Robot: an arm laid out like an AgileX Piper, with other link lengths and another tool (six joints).
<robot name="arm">
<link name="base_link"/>
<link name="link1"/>
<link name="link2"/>
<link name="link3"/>
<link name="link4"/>
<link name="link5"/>
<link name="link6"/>
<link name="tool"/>
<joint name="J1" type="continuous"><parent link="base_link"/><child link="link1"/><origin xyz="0 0 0.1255"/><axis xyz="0 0 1"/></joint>
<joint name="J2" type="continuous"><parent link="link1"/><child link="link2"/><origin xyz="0 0 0"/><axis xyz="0 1 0"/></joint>
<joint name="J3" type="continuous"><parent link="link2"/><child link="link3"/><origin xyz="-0.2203 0 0.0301"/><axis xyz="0 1 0"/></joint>
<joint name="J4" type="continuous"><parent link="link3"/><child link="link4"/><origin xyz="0.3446 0 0.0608"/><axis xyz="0.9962 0 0.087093"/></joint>
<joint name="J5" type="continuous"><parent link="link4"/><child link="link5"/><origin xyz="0 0 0"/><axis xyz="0 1 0"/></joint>
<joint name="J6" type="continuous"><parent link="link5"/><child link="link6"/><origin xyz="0.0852 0 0.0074"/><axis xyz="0.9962 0 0.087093"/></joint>
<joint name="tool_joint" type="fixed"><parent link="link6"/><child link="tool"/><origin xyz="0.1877 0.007 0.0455" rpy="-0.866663 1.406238 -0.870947"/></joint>
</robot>
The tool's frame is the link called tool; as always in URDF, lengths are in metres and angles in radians. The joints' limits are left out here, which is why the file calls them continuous.
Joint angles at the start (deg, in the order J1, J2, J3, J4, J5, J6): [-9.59 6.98 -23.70 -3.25 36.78 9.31]
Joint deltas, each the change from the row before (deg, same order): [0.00 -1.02 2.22 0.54 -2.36 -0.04]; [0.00 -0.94 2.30 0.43 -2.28 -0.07]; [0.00 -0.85 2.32 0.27 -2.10 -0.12]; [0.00 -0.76 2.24 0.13 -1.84 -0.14]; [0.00 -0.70 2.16 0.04 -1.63 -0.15]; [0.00 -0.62 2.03 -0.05 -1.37 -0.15]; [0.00 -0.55 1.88 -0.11 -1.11 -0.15]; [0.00 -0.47 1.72 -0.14 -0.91 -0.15]
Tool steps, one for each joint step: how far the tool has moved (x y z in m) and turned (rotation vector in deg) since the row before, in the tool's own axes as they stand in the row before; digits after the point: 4 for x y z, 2 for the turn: [0.0040 0.0020 0.0041 -0.40 -1.15 0.37]; [0.0058 0.0016 0.0046 -0.31 -0.91 0.26]; [0.0076 0.0011 0.0049 -0.21 -0.62 0.09]; [0.0088 0.0007 0.0048 -0.12 -0.36 -0.05]; [0.0095 0.0004 0.0046 -0.07 -0.17 -0.14]; [0.0101 0.0003 0.0043 -0.02 0.04 -0.21]; [0.0104 0.0002 0.0040 0.00 0.22 -0.27]; [0.0103 0.0002 0.0037 0.02 0.34 -0.30]
